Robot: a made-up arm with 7 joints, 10 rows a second.
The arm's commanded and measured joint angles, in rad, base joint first. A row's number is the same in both.
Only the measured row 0 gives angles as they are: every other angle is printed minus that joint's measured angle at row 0.
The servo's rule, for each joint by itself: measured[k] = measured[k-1] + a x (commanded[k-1-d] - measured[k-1]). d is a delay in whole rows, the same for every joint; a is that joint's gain. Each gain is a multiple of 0.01, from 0.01 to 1. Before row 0 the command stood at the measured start. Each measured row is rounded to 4 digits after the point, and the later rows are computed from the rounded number. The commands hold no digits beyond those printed.
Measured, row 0: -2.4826 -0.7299 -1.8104 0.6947 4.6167 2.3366 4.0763
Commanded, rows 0 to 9: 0.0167 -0.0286 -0.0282 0.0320 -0.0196 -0.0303 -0.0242; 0.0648 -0.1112 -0.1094 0.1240 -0.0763 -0.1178 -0.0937; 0.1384 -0.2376 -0.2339 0.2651 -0.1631 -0.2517 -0.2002; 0.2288 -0.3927 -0.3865 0.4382 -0.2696 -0.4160 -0.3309; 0.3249 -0.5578 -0.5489 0.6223 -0.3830 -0.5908 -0.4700; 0.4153 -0.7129 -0.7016 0.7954 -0.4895 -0.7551 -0.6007; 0.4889 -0.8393 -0.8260 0.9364 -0.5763 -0.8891 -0.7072; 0.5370 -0.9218 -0.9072 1.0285 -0.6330 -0.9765 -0.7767; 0.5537 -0.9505 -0.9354 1.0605 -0.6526 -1.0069 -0.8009; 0.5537 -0.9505 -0.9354 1.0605 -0.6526 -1.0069 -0.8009
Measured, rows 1 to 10: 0.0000 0.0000 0.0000 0.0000 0.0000 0.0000 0.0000; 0.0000 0.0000 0.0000 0.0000 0.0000 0.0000 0.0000; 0.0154 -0.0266 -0.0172 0.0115 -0.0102 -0.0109 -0.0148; 0.0608 -0.1053 -0.0734 0.0520 -0.0446 -0.0494 -0.0629; 0.1322 -0.2283 -0.1713 0.1287 -0.1062 -0.1222 -0.1467; 0.2211 -0.3812 -0.3026 0.2401 -0.1912 -0.2280 -0.2591; 0.3166 -0.5454 -0.4528 0.3777 -0.2909 -0.3586 -0.3877; 0.4074 -0.7012 -0.6046 0.5281 -0.3942 -0.5013 -0.5176; 0.4824 -0.8296 -0.7397 0.6751 -0.4889 -0.6409 -0.6333; 0.5326 -0.9153 -0.8419 0.8023 -0.5638 -0.7617 -0.7208
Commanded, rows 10 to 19: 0.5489 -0.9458 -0.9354 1.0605 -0.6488 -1.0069 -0.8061; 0.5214 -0.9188 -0.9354 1.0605 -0.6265 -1.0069 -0.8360; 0.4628 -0.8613 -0.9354 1.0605 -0.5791 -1.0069 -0.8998; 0.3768 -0.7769 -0.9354 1.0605 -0.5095 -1.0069 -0.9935; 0.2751 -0.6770 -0.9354 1.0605 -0.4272 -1.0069 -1.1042; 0.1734 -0.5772 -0.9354 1.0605 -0.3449 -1.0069 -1.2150; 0.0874 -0.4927 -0.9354 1.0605 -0.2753 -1.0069 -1.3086; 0.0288 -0.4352 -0.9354 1.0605 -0.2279 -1.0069 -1.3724; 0.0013 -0.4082 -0.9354 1.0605 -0.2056 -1.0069 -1.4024; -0.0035 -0.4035 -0.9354 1.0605 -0.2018 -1.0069 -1.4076
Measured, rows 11 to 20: 0.5520 -0.9480 -0.8989 0.8953 -0.6100 -0.8500 -0.7697; 0.5536 -0.9503 -0.9212 0.9548 -0.6322 -0.9065 -0.7887; 0.5493 -0.9461 -0.9299 0.9929 -0.6408 -0.9426 -0.7993; 0.5236 -0.9207 -0.9333 1.0172 -0.6334 -0.9657 -0.8217; 0.4677 -0.8655 -0.9346 1.0328 -0.6052 -0.9805 -0.8693; 0.3841 -0.7831 -0.9351 1.0428 -0.5554 -0.9900 -0.9451; 0.2838 -0.6844 -0.9353 1.0492 -0.4887 -0.9961 -1.0422; 0.1822 -0.5847 -0.9354 1.0533 -0.4139 -1.0000 -1.1476; 0.0950 -0.4991 -0.9354 1.0559 -0.3418 -1.0025 -1.2458; 0.0341 -0.4397 -0.9354 1.0576 -0.2826 -1.0041 -1.3230
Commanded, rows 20 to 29: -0.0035 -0.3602 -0.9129 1.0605 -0.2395 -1.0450 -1.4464; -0.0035 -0.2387 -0.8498 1.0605 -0.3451 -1.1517 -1.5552; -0.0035 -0.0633 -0.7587 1.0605 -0.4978 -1.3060 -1.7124; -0.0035 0.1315 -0.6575 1.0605 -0.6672 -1.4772 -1.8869; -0.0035 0.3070 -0.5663 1.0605 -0.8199 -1.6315 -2.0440; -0.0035 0.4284 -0.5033 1.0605 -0.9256 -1.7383 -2.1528; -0.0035 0.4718 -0.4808 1.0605 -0.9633 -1.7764 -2.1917; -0.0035 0.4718 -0.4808 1.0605 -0.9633 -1.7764 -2.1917; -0.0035 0.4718 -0.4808 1.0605 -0.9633 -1.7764 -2.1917; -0.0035 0.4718 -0.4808 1.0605 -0.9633 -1.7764 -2.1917
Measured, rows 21 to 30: 0.0039 -0.4104 -0.9354 1.0586 -0.2426 -1.0051 -1.3714; -0.0029 -0.4040 -0.9354 1.0593 -0.2214 -1.0057 -1.3935; -0.0035 -0.3633 -0.9217 1.0597 -0.2308 -1.0198 -1.4258; -0.0035 -0.2474 -0.8778 1.0600 -0.2902 -1.0673 -1.5047; -0.0035 -0.0762 -0.8051 1.0602 -0.3982 -1.1532 -1.6314; -0.0035 0.1170 -0.7151 1.0603 -0.5381 -1.2698 -1.7873; -0.0035 0.2937 -0.6243 1.0604 -0.6846 -1.4000 -1.9439; -0.0035 0.4190 -0.5505 1.0604 -0.8099 -1.5218 -2.0713; -0.0035 0.4681 -0.5080 1.0604 -0.8897 -1.6135 -2.1447; -0.0035 0.4715 -0.4914 1.0604 -0.9280 -1.6721 -2.1734
